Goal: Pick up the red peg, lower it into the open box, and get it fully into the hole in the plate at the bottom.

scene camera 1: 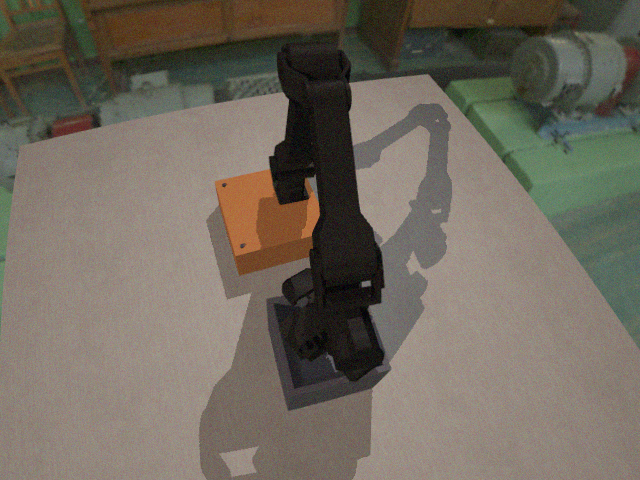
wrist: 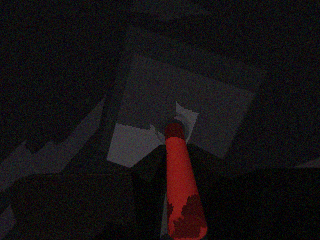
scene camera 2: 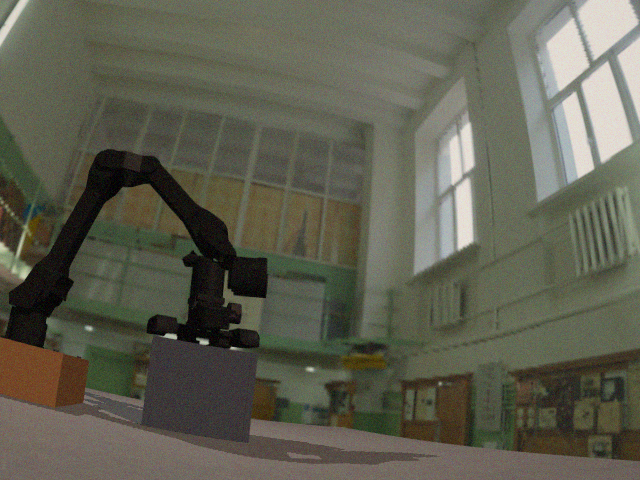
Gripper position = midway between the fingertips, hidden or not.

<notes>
In view: the gripper [scene camera 1: 326, 342], a grey box [scene camera 2: 207, 391] and a grey plate [wrist: 209, 111].
The grey box is seen too in scene camera 1 [scene camera 1: 296, 396] and in the wrist view [wrist: 71, 71]. The gripper also shows in the wrist view [wrist: 176, 151]. Scene camera 2 misses the grey plate, which is hidden by the grey box.
</notes>
